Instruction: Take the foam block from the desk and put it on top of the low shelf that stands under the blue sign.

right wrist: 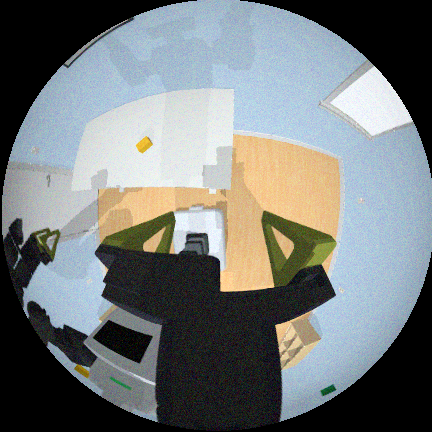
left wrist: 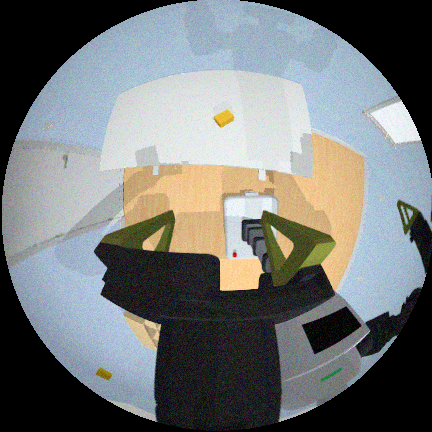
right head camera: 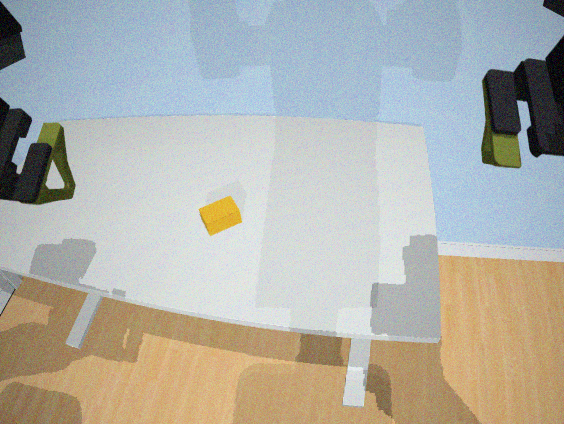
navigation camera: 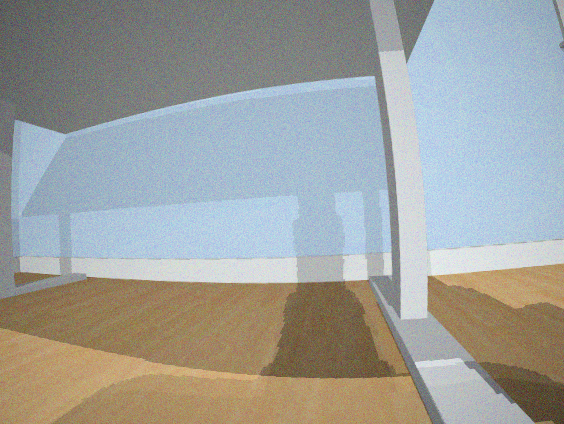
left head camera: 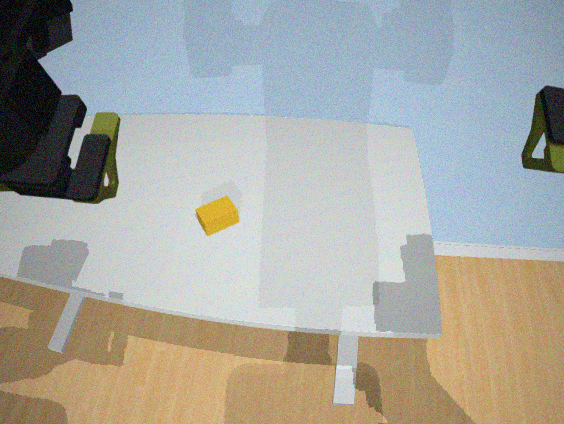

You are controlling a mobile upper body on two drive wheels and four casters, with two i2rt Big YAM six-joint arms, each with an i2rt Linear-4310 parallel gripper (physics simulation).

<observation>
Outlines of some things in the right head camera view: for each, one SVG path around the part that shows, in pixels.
The left gripper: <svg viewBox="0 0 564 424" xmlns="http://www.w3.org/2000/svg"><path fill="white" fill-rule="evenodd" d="M9 109L0 131L0 200L41 205L72 199L76 184L67 160L64 128L57 122L43 123L37 143L30 145L22 172L18 174L16 173L17 165L12 162L12 158L19 138L27 137L32 118L21 108ZM52 160L64 181L64 188L49 189L46 186Z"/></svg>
The right gripper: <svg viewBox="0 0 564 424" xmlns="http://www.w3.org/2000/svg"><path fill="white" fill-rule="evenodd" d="M546 61L528 58L525 61L521 61L514 72L490 69L482 79L485 127L481 154L484 164L518 169L522 166L518 140L521 122L517 100L526 101L528 104L531 126L527 128L527 137L531 154L536 158L542 154L564 156L564 100L559 105L554 100Z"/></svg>
</observation>
